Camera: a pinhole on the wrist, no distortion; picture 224 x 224 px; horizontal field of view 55.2 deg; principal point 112.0 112.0 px. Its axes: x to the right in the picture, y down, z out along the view. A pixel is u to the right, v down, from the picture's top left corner.
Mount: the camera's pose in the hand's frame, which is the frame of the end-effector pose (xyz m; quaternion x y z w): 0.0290 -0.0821 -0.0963 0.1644 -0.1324 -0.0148 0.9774
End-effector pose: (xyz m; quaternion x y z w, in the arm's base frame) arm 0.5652 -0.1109 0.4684 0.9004 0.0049 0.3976 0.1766
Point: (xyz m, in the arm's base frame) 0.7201 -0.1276 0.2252
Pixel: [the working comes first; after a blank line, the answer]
In the camera's frame: -0.0033 0.1189 0.3579

110 183
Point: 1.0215 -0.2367 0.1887
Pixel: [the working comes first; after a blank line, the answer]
In the camera's frame: 0.2203 0.2535 0.5475

198 211
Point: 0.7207 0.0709 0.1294
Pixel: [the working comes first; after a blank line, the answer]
In the camera's frame: -0.0252 -0.0865 0.4347

100 69
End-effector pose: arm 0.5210 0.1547 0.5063 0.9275 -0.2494 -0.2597 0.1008
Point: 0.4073 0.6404 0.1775
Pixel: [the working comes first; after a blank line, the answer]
In the camera's frame: -0.0820 -0.2339 0.5528

80 21
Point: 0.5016 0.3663 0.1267
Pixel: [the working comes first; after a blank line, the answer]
In the camera's frame: 0.1317 -0.0647 0.4421

176 81
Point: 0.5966 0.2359 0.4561
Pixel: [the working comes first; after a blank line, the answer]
In the camera's frame: 0.0329 -0.0020 0.0945

187 108
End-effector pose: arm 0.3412 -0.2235 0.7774 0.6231 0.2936 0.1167 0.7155
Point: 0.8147 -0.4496 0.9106
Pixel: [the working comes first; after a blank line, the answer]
In the camera's frame: 0.3087 0.4240 0.3741

outside the picture
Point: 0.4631 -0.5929 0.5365
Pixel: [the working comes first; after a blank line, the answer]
In the camera's frame: 0.0705 -0.0372 0.4953

142 96
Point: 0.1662 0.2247 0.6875
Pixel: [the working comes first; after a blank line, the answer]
In the camera's frame: -0.0080 -0.0775 -0.3831

behind the camera
